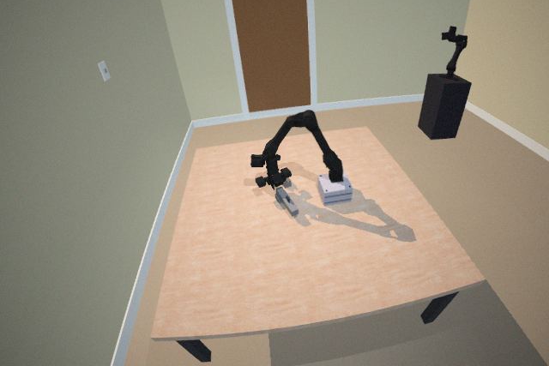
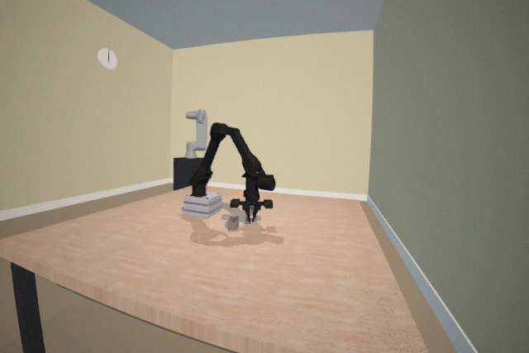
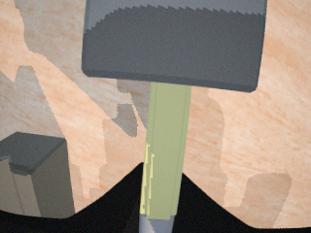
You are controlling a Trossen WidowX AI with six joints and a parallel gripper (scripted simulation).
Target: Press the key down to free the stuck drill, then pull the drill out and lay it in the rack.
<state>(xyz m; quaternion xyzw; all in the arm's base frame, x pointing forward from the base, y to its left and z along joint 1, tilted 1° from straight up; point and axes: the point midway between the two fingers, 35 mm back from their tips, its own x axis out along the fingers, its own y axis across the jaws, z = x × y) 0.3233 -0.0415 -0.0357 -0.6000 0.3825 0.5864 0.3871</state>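
Now: the drill 30 mm to the left of my gripper tip, 30 mm above it and 20 mm behind it. Also, from my gripper tip: grey rack 60 mm to the right, 60 mm behind.
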